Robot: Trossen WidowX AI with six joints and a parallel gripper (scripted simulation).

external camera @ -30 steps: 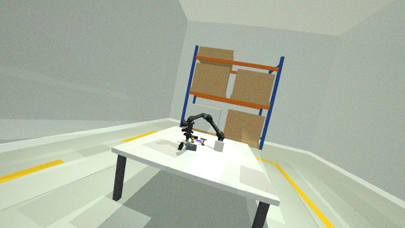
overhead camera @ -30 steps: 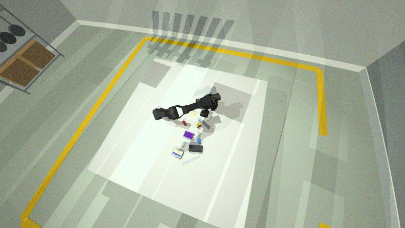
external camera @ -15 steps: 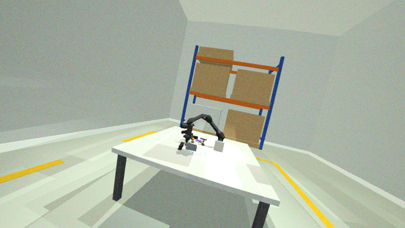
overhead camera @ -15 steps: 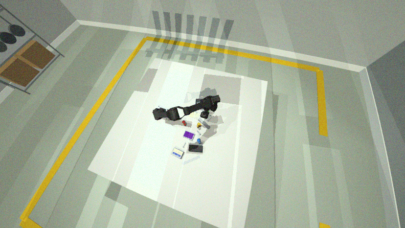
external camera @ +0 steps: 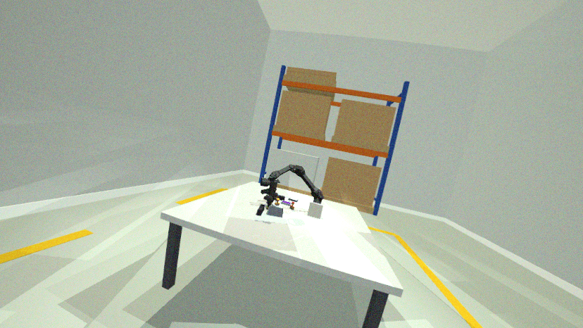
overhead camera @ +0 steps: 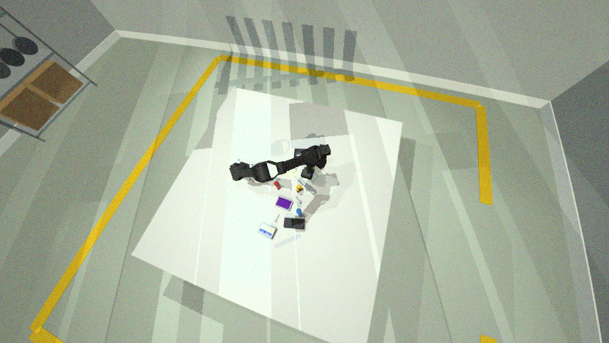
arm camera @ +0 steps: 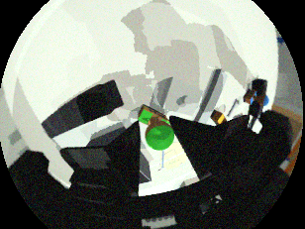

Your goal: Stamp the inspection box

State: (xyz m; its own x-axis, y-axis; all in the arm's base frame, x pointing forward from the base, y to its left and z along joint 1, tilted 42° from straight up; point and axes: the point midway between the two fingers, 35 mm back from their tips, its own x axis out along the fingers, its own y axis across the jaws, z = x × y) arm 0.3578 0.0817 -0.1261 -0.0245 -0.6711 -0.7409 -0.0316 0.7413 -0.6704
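Now: the green-knobbed stamp right at my gripper tip. The rest, counted from my gripper tip: grey tray 80 mm behind, 70 mm to the left, 10 mm below; then white block 20 mm ahead, 40 mm to the right, 10 mm below; then grey bar 10 mm ahead, 100 mm to the right, 20 mm below.
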